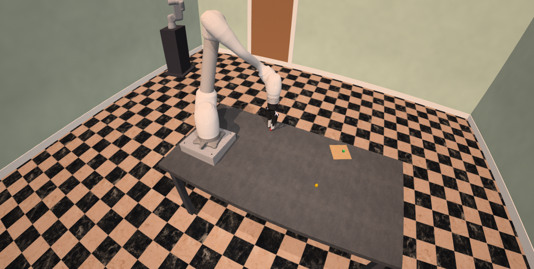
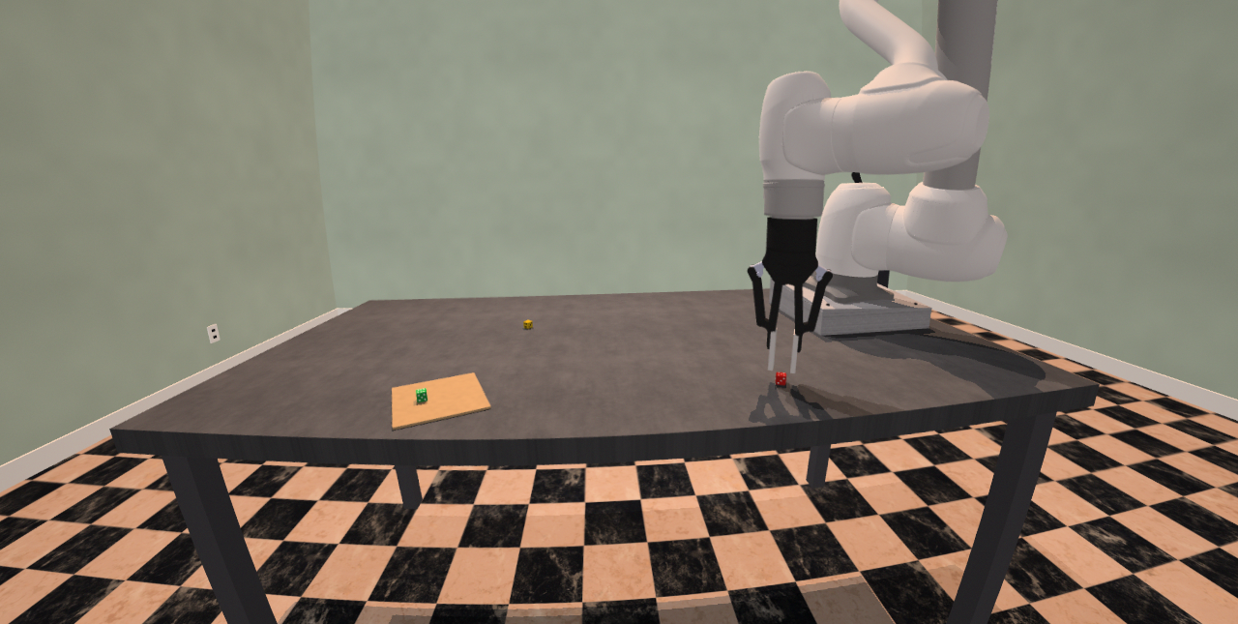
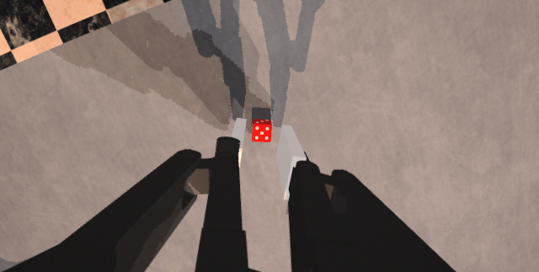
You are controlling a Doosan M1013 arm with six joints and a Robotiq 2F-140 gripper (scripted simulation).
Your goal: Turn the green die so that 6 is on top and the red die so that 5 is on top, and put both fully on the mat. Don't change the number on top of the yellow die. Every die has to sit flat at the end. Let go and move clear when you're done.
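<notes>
Now: the red die 5 cm below my hand. Round my hand: yellow die (43 cm to the right, 40 cm ahead, 5 cm below); then orange mat (55 cm ahead, 9 cm to the right, 6 cm below); then green die (58 cm ahead, 8 cm to the right, 5 cm below).
</notes>
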